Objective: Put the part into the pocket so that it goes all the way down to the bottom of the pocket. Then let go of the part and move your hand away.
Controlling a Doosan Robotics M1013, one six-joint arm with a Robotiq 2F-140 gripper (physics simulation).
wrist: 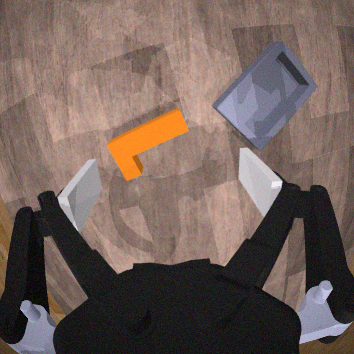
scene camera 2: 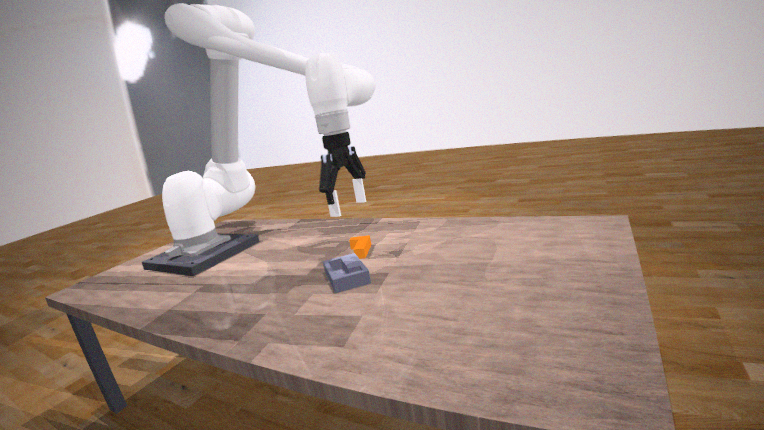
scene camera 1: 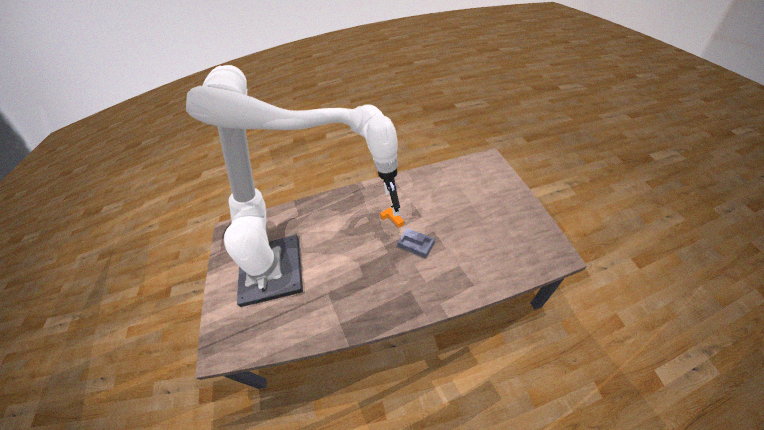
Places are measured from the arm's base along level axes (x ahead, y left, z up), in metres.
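Where they show: gripper, fingertip midpoint: (wrist: 168, 168) (scene camera 2: 349, 208) (scene camera 1: 392, 203); arm's base, link origin: (scene camera 2: 198, 246) (scene camera 1: 263, 267).
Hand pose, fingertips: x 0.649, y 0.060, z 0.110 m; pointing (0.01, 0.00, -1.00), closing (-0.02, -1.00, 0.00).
Things, the pixels of their centre, and the offset from my fingertips. Level surfaces: height alone.
- orange L-shaped piece, body centre: (wrist: 151, 143) (scene camera 2: 357, 247) (scene camera 1: 392, 219) dx -0.011, dy +0.023, dz -0.126 m
- grey-blue block with the pocket, body centre: (wrist: 267, 93) (scene camera 2: 345, 271) (scene camera 1: 416, 242) dx +0.053, dy -0.148, dz -0.123 m
- wooden table, surface height: dz -0.141 m
The part is an orange L-shaped piece (scene camera 1: 391, 217) (scene camera 2: 360, 246) (wrist: 150, 135) lying flat on the table, apart from the pocket block. The grey-blue block with the pocket (scene camera 1: 412, 250) (scene camera 2: 350, 281) (wrist: 237, 115) sits on the table, to the upper right of the part in the wrist view. Its pocket faces up and holds no part. My gripper (scene camera 1: 396, 210) (scene camera 2: 347, 207) (wrist: 168, 168) is open and empty, pointing down above the table. In the wrist view the part lies ahead of the gap between the fingers, nearer the left finger.
The wooden table (scene camera 1: 513, 229) (scene camera 2: 507, 320) carries the arm's dark base plate (scene camera 1: 291, 267) (scene camera 2: 200, 263) on the left. The block stands close to the part, and its near corner is near the right finger in the wrist view. Shadows fall across the table.
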